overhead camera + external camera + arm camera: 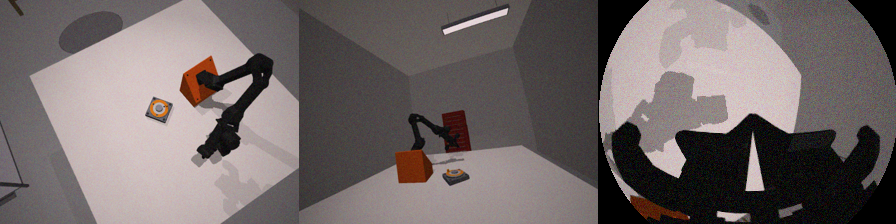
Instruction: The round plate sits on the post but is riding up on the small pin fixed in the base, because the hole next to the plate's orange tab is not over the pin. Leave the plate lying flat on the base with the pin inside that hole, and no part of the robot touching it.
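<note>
Right now my gripper tip is 1 cm short of the square base, 36 cm to the left of it and 9 cm above it.
</note>
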